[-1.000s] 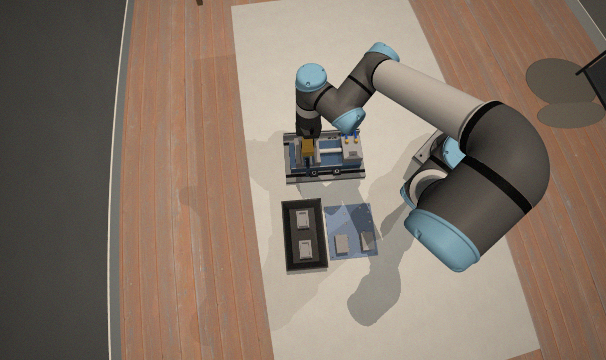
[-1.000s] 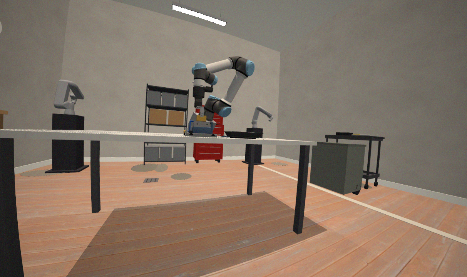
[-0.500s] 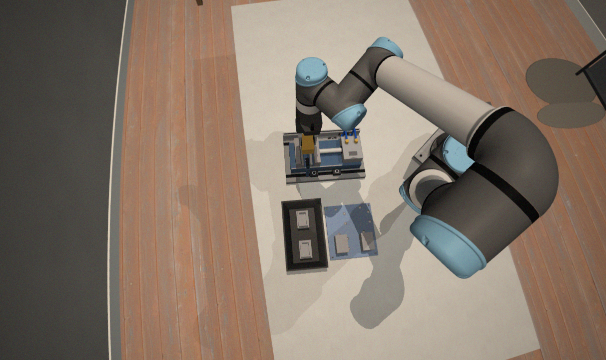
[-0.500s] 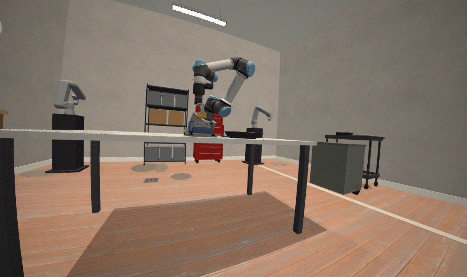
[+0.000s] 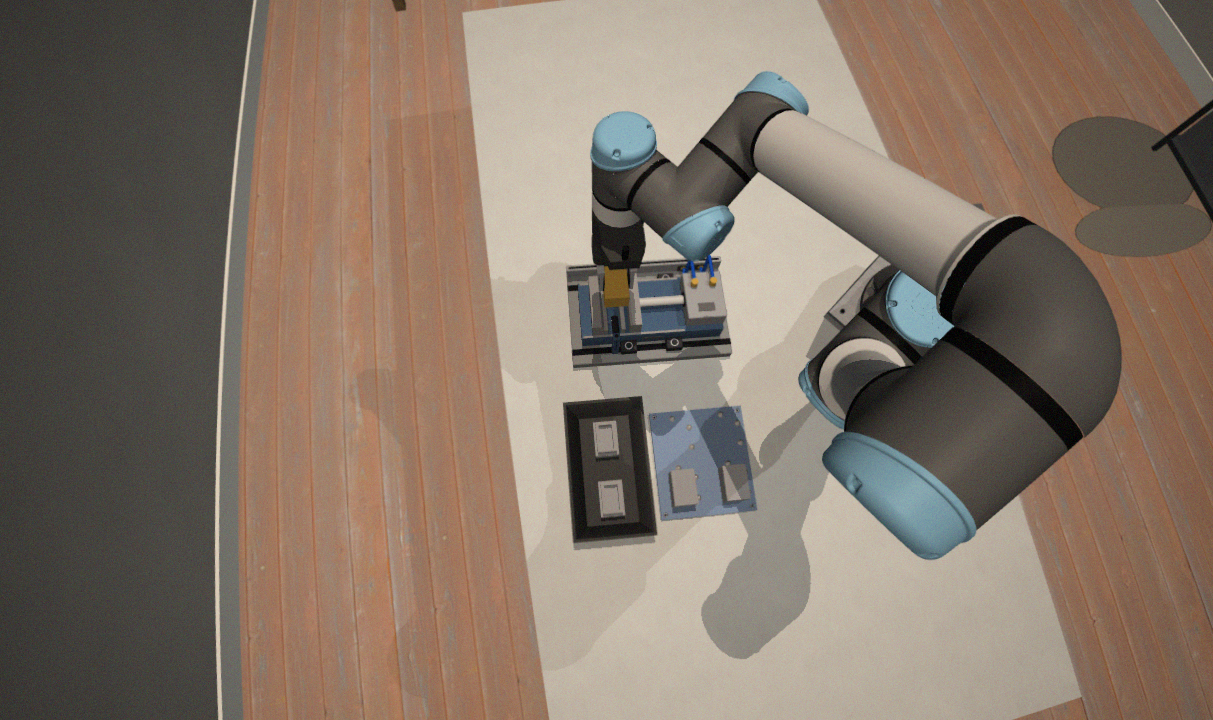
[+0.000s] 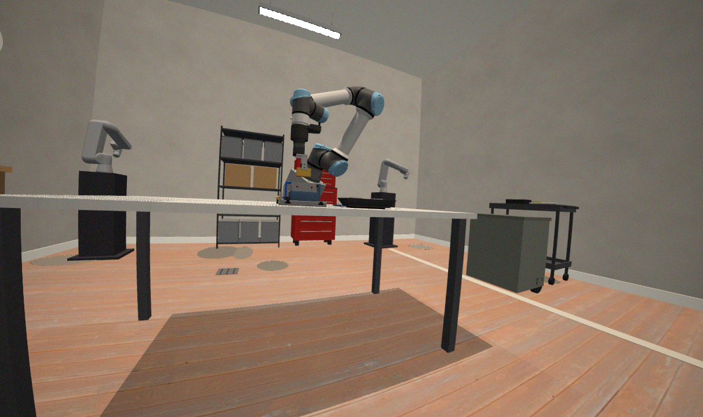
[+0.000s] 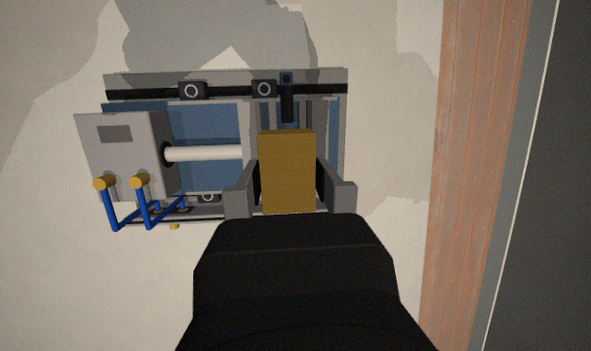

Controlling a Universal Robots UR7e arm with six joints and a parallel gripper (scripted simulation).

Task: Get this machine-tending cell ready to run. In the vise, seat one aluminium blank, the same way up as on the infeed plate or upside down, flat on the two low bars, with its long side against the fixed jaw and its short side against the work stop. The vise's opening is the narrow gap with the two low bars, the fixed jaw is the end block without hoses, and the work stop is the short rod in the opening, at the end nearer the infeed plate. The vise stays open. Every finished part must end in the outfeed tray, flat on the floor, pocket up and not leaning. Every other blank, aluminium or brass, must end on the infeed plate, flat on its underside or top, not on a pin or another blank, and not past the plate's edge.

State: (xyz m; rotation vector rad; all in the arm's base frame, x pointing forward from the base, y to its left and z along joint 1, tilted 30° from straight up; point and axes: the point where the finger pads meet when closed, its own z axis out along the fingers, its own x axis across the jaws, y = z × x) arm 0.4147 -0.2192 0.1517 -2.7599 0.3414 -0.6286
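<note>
Right now my hand is 310 mm to the right of the blue infeed plate, 170 mm above it and 80 mm past it. The rest, counted from my hand: black work stop rod (80 mm below, 50 mm to the left, 10 mm ahead); then brass blank (30 mm below); then fixed jaw (90 mm below, 30 mm ahead).
</note>
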